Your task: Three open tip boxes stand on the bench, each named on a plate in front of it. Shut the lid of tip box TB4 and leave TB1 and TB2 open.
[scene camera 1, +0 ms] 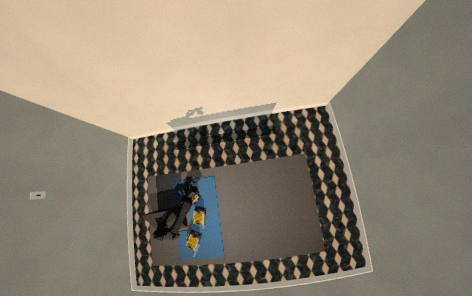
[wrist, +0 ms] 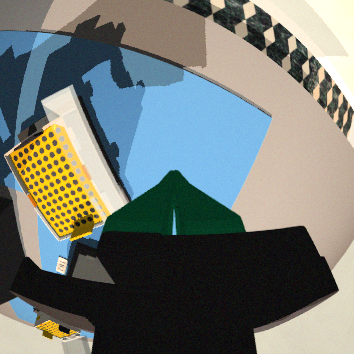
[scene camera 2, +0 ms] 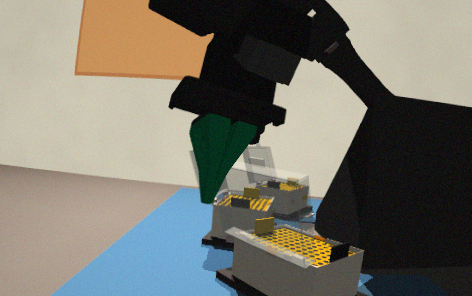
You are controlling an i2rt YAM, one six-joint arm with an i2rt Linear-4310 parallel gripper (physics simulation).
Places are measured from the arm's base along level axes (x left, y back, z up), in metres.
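Pixels of known places: gripper, between the fingertips: (scene camera 1: 197, 188) (wrist: 173, 177) (scene camera 2: 206, 203); arm's base, origin of its link: (scene camera 1: 162, 223) (scene camera 2: 427, 177).
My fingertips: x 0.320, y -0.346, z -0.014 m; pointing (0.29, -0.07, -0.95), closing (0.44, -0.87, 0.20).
Ahead of a thing's pixels: the offset from my fingertips to its top centre. "pt": to the spot under its first point. Level surfaces: height alone.
Tip box TB4 {dx -0.071, dy +0.092, dz -0.036 m} (scene camera 1: 195, 198) (scene camera 2: 325, 280) (wrist: 47, 185) is the nearest box in scene camera 2, with a yellow perforated rack. Its clear lid {dx -0.024, dy +0.047, dz +0.045 m} (scene camera 2: 272, 248) (wrist: 97, 160) is open, leaning out on the side away from the arm's base; its name plate does not show. My gripper (scene camera 2: 206, 201) (wrist: 173, 177) is shut and empty, beyond the outer side of that lid and above the mat. The middle box (scene camera 1: 199, 217) (scene camera 2: 225, 222) and the far box {dx -0.497, dy +0.079, dz -0.036 m} (scene camera 1: 193, 241) (scene camera 2: 291, 200) (wrist: 54, 327) also stand open. A small plate {pt dx -0.269, dy +0.079, dz -0.108 m} (wrist: 61, 265) is too blurred to read surely.
The boxes stand on a blue mat {dz -0.110 m} (scene camera 1: 214, 245) (scene camera 2: 150, 250) (wrist: 200, 115) on the brown bench {dz -0.113 m} (scene camera 1: 270, 210). The dark arm (scene camera 1: 175, 220) (scene camera 2: 415, 185) rises beside them. Raised clear lids stand behind the fingers in scene camera 2. An orange panel (scene camera 2: 140, 40) hangs on the wall.
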